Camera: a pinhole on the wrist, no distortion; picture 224 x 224 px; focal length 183.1 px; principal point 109.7 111.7 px. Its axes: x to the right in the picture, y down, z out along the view. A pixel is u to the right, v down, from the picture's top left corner.
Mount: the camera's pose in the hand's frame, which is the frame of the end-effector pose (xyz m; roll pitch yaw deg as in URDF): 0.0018 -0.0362 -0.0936 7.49 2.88 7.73
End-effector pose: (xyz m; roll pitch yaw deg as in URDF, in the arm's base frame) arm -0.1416 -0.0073 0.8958 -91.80 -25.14 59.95
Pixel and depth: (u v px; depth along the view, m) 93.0 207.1 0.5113
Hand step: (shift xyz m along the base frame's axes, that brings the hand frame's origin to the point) -0.3684 0.2510 -0.1734
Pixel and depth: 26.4 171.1 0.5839
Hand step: -0.5499 0.0899 -0.1582
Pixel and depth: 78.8 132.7 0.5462
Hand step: -0.4354 0.1689 0.0098
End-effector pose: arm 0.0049 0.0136 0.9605 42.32 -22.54 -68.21
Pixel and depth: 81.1 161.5 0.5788
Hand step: -0.3711 0.0841 0.3403
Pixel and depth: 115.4 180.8 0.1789
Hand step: -0.0582 -0.0033 0.0726
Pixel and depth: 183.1 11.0 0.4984
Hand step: -0.3678 -0.3996 0.1331
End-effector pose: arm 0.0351 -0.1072 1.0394 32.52 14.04 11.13
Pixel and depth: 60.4 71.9 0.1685
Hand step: -0.0009 -0.1240 0.0129
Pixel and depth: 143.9 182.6 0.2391
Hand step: 0.0933 -0.0383 0.1294
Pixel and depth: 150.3 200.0 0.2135
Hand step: 0.0851 -0.0149 0.1169
